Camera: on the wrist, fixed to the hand. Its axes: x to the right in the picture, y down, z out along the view.
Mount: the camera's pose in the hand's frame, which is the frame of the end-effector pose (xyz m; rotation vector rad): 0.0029 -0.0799 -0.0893 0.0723 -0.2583 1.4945
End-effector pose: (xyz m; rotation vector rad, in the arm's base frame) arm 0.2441 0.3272 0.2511 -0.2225 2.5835 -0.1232
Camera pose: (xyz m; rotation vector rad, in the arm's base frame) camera 0.2055 0.2520 0.3361 1.5423 1.8678 0.3320
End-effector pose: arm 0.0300 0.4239 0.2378 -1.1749 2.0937 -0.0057
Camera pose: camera 0.0355 0.3459 0.3287 0.5927 2.1926 0.6924
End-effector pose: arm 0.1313 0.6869 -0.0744 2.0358 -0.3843 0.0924
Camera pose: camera 0.1674 0.7986 -0.0987 1.3987 -1.9850 0.7414
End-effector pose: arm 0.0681 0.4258 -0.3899 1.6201 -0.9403 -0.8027
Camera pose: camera 0.1612 0.4744 -0.4477 0.4822 -1.9404 0.1081
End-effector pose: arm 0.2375 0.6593 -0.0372 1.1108 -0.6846 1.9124
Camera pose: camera 0.2643 0.7709 -0.0718 -0.6396 1.3935 -2.1002
